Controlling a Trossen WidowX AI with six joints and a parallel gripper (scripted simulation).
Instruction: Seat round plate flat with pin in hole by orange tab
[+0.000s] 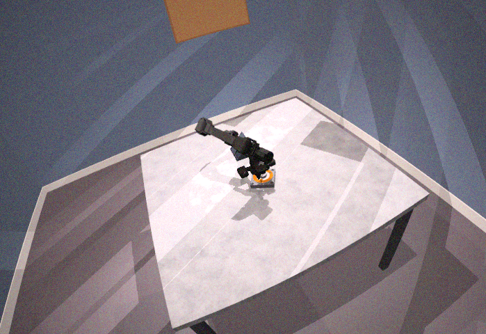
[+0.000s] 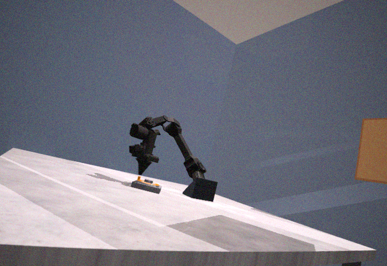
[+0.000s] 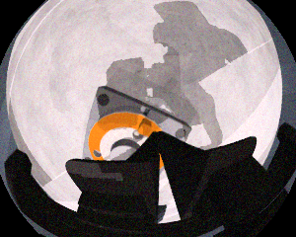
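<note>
The grey square base is 3 cm behind my gripper tip, 4 cm to the left of it and 3 cm below it.
</note>
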